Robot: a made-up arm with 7 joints. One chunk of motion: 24 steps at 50 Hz.
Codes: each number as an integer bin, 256 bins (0 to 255) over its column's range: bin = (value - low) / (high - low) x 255, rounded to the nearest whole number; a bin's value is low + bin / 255 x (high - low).
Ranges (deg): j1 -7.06..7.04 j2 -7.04..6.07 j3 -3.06..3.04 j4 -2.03..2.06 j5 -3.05..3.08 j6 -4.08..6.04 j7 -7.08..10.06
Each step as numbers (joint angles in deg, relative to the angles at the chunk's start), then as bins.
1 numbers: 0.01 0.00 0.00 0.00 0.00 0.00 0.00
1 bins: 128 137 128 127 127 103 105
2 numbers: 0.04 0.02 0.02 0.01 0.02 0.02 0.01
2 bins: 128 137 129 127 128 103 105
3 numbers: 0.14 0.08 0.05 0.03 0.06 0.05 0.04
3 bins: 130 138 130 128 129 104 106
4 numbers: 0.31 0.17 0.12 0.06 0.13 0.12 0.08
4 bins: 133 140 133 130 132 106 107
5 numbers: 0.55 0.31 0.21 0.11 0.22 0.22 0.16
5 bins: 138 143 137 133 136 108 108
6 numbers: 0.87 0.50 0.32 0.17 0.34 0.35 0.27
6 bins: 143 147 141 137 141 112 109
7 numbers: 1.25 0.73 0.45 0.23 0.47 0.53 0.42
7 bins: 150 151 147 141 146 116 112
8 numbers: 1.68 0.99 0.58 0.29 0.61 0.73 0.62
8 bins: 158 156 152 145 152 121 115
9 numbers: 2.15 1.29 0.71 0.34 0.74 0.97 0.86
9 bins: 167 162 158 148 158 127 118
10 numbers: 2.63 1.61 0.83 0.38 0.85 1.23 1.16
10 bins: 175 168 163 150 162 134 123
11 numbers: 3.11 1.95 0.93 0.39 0.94 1.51 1.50
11 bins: 184 175 167 151 166 141 128
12 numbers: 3.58 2.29 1.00 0.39 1.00 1.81 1.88
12 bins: 192 181 170 151 168 148 133
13 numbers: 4.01 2.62 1.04 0.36 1.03 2.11 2.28
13 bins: 200 188 171 149 170 156 139
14 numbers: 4.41 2.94 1.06 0.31 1.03 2.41 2.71
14 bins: 207 194 172 146 170 164 146
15 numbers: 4.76 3.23 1.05 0.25 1.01 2.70 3.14
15 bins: 214 200 172 142 169 171 152
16 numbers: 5.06 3.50 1.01 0.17 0.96 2.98 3.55
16 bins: 219 205 170 137 167 178 158
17 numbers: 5.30 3.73 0.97 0.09 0.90 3.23 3.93
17 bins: 224 209 168 132 164 184 164
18 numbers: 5.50 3.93 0.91 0.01 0.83 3.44 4.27
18 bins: 227 213 166 127 161 189 169
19 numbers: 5.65 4.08 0.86 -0.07 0.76 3.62 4.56
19 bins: 230 216 164 122 158 194 173
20 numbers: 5.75 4.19 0.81 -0.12 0.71 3.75 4.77
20 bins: 232 218 162 119 156 197 176
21 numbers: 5.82 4.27 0.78 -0.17 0.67 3.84 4.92
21 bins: 233 220 161 116 155 200 179
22 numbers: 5.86 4.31 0.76 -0.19 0.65 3.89 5.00
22 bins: 234 221 160 115 154 201 180
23 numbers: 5.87 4.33 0.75 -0.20 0.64 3.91 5.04
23 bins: 234 221 159 114 153 201 180
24 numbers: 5.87 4.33 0.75 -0.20 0.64 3.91 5.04
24 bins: 234 221 159 114 153 201 180
